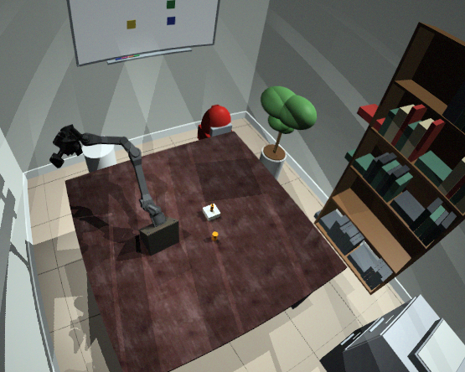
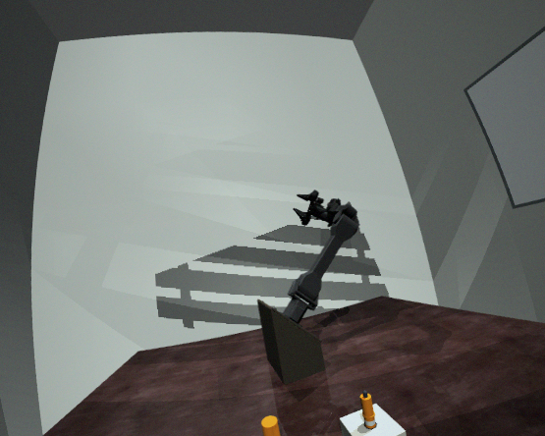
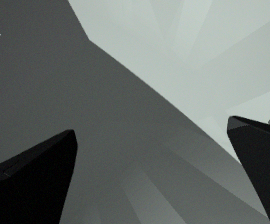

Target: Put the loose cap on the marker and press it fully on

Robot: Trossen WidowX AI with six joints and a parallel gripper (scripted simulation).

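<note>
My gripper tip is 630 mm short of the orange cap, 570 mm above it and 330 mm to the left of it. From my gripper tip the other things lie so: orange marker (690 mm ahead, 520 mm below, 170 mm to the right).
</note>
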